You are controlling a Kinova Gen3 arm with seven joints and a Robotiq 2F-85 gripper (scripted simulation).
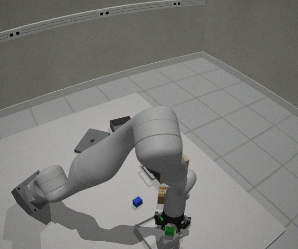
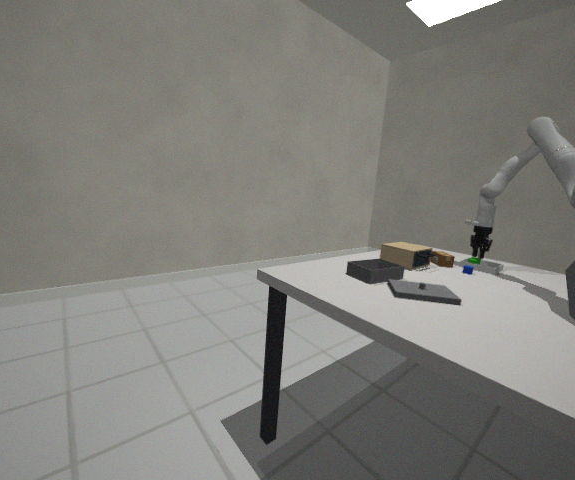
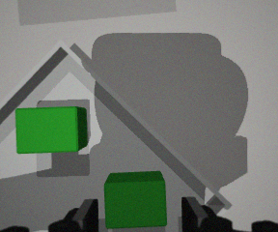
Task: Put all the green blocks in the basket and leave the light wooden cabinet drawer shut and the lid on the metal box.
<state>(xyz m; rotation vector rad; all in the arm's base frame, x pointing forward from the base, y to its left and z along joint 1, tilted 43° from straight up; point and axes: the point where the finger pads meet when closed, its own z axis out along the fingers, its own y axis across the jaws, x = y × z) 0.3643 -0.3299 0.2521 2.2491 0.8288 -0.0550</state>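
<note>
Now: the knobbed lid 67 cm to the left of my hand, 7 cm ahead of it and 4 cm below it. Also, from my hand: grey basket: 5 cm below, 4 cm to the left, 3 cm behind; red block: 14 cm ahead, 12 cm to the left, 4 cm below; darker brown wooden box: 13 cm to the left, 13 cm ahead, 2 cm below.
</note>
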